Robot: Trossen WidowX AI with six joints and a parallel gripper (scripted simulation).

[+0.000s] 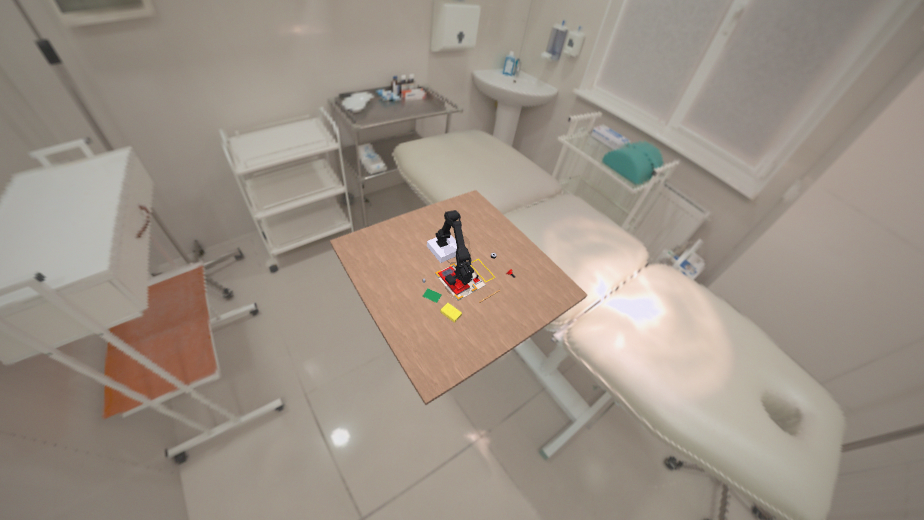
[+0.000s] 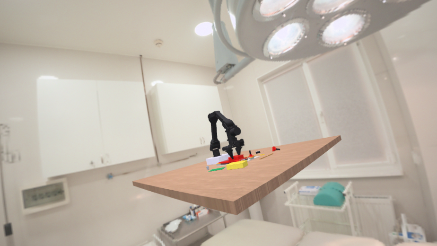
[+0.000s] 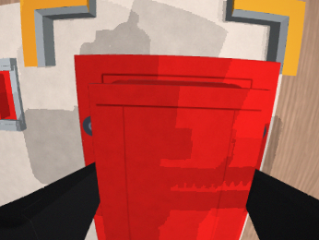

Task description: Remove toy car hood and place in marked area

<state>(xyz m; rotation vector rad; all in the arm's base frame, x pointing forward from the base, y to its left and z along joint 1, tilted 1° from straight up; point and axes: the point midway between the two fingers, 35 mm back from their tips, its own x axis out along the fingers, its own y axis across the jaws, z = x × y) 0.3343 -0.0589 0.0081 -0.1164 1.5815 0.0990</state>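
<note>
Right now my gripper tip is 13 cm to the right of the black axle and 2 cm short of it. Round my gripper tip: red hood 1 cm above; yellow block 16 cm ahead, 14 cm to the right, 2 cm below; green plate 18 cm to the right, 3 cm below.
</note>
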